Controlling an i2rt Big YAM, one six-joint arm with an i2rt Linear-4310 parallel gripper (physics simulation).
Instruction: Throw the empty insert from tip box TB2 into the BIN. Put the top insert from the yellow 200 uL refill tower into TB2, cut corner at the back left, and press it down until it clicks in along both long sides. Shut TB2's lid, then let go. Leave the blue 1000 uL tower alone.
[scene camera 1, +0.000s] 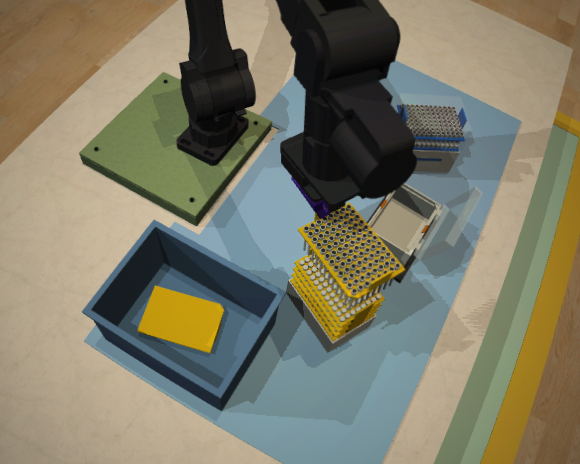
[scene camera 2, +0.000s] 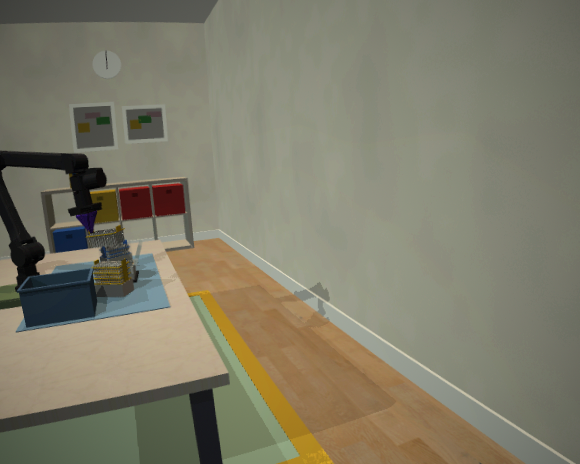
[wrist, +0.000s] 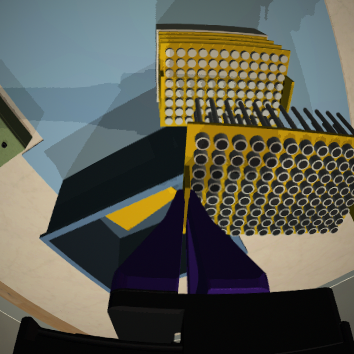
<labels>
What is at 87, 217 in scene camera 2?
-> The gripper.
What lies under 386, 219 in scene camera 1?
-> A tip box TB2.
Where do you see a blue bin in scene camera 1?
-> At 162, 257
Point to the gripper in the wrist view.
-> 184, 197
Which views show the gripper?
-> Scene camera 1, scene camera 2 and the wrist view: all of them.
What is the gripper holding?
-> A yellow insert full of tips.
</labels>
